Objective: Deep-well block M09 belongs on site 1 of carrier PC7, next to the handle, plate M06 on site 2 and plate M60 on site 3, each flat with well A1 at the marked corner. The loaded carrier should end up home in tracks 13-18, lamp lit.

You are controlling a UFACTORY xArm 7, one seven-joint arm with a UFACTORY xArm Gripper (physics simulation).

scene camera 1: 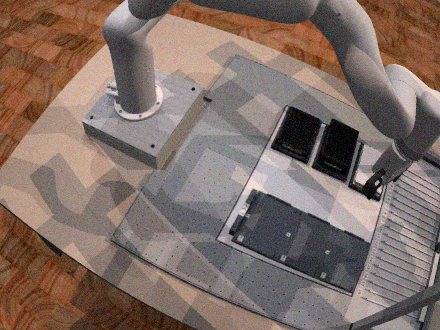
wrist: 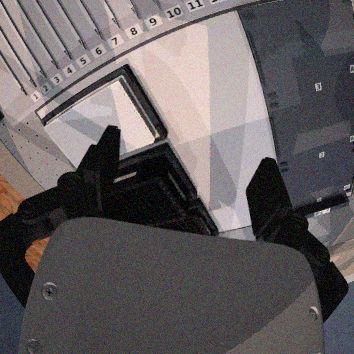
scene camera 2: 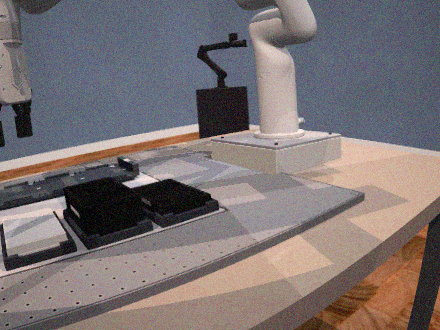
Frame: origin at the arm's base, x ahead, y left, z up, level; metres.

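Seen in the pictures: gripper, fingertip midpoint: [scene camera 1: 379, 185] [wrist: 189, 159] [scene camera 2: 11, 142]; arm's base, origin of the base link: [scene camera 1: 138, 101] [scene camera 2: 279, 135].
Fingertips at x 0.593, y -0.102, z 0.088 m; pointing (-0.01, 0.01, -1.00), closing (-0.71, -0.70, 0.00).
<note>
Pixels of each thing's top centre, then the offset from my fingertips to it. Level surfaces: height alone.
- tall black block, middle of its top: [wrist: 134, 209] [scene camera 2: 98, 190] [scene camera 1: 341, 142] 0.087 m back, 0.145 m left, 0.079 m down
- low black plate, middle of its top: [scene camera 2: 166, 191] [wrist: 171, 234] [scene camera 1: 299, 129] 0.197 m back, 0.164 m left, 0.106 m down
- white plate, middle of its top: [wrist: 94, 132] [scene camera 2: 30, 225] [scene camera 1: 372, 168] 0.021 m ahead, 0.121 m left, 0.106 m down
- Carrier PC7, middle of its top: [wrist: 327, 135] [scene camera 1: 308, 239] [scene camera 2: 61, 174] 0.122 m back, 0.118 m right, 0.103 m down
- white board, its level: 0.132 m down
The tall black block [scene camera 1: 337, 147] [scene camera 2: 102, 205] [wrist: 145, 197], apparently deep-well block M09, stands in a dark nest between a low black plate [scene camera 1: 298, 129] [scene camera 2: 175, 196] and a white plate [scene camera 1: 369, 156] [scene camera 2: 32, 230] [wrist: 90, 131], each in its own nest. Plate names are not readable. Carrier PC7 [scene camera 1: 300, 235] [wrist: 310, 117] lies flat with bare sites; its handle end is at the robot-base side. It also shows in scene camera 2 [scene camera 2: 50, 186]. My gripper [scene camera 1: 374, 189] [scene camera 2: 11, 129] [wrist: 189, 159] is open and empty, raised above the white plate's side of the board. No lit lamp shows.
The track deck [scene camera 1: 410, 230] [wrist: 65, 35] has numbered grooves beside the white board [scene camera 1: 300, 185] [wrist: 190, 95]. The robot's base block [scene camera 1: 140, 120] [scene camera 2: 300, 150] stands at the other end. A dark cabinet [scene camera 2: 222, 112] with a small arm stands behind the table.
</note>
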